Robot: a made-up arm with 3 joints. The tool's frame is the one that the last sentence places.
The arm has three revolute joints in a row. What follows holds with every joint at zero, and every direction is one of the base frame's.
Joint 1 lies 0.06 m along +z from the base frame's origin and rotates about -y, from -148.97 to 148.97 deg.
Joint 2 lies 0.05 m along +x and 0.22 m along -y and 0.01 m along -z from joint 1 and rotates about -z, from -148.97 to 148.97 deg.
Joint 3 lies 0.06 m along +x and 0.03 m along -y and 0.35 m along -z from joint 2 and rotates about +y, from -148.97 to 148.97 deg.
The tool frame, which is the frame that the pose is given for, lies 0.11 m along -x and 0.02 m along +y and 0.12 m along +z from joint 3; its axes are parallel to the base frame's.
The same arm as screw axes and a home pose.
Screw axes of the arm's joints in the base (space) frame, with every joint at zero. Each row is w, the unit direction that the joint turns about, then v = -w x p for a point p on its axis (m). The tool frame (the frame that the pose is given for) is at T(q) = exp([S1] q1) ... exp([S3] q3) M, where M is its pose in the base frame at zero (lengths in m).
S1: w 0 -1 0 v 0.06 0 0
S2: w 0 0 -1 v 0.22 0.05 0
S3: w 0 1 0 v 0.3 0 0.11
M: xyz 0 -0.23 -0.18 (m) rpy 0 0 0 (rad, as in URDF)
Joint limits (rad, base to tool): -2.6..2.6 -2.6..2.6 -2.6..2.6

